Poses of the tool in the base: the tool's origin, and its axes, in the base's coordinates. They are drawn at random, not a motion.
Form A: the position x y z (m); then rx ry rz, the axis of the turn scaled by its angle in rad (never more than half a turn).
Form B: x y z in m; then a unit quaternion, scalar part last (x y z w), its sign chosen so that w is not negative. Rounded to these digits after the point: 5 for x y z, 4 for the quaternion.
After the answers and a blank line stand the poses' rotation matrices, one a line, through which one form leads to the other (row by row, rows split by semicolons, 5 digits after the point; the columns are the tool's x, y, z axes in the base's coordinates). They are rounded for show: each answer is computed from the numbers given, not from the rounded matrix.
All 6 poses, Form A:
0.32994, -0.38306, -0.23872, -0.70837, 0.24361, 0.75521
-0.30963, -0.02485, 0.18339, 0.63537, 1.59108, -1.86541
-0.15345, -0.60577, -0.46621, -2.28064, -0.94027, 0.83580
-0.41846, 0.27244, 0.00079, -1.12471, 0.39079, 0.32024
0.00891, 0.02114, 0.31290, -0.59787, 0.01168, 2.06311
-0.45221, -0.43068, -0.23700, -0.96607, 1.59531, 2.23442
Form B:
0.32994, -0.38306, -0.23872, -0.3377, 0.1161, 0.3601, 0.8619
-0.30963, -0.02485, 0.18339, 0.2393, 0.5993, -0.7026, 0.2997
-0.15345, -0.60577, -0.46621, -0.8442, -0.3481, 0.3094, 0.2653
-0.41846, 0.27244, 0.00079, -0.5274, 0.1833, 0.1502, 0.8159
0.00891, 0.02114, 0.31290, -0.2447, 0.0048, 0.8444, 0.4766
-0.45221, -0.43068, -0.23700, -0.3297, 0.5445, 0.7626, 0.1153

0.71375 -0.69908 -0.04300; 0.54219 0.51261 0.66578; -0.44340 -0.49851 0.74491
-0.70578 0.70806 0.02294; -0.13434 -0.10198 -0.98567; -0.69558 -0.69875 0.16709
0.56625 0.42356 -0.70708; 0.75186 -0.61695 0.23254; -0.33774 -0.66330 -0.66780
0.88774 -0.43834 0.14063; 0.05175 0.39859 0.91567; -0.45743 -0.80559 0.37653
-0.42596 -0.80719 -0.40866; 0.80251 -0.54566 0.24131; -0.41777 -0.22517 0.88021
-0.75599 -0.53489 -0.37733; -0.18319 -0.38052 0.90645; -0.62842 0.75439 0.18968

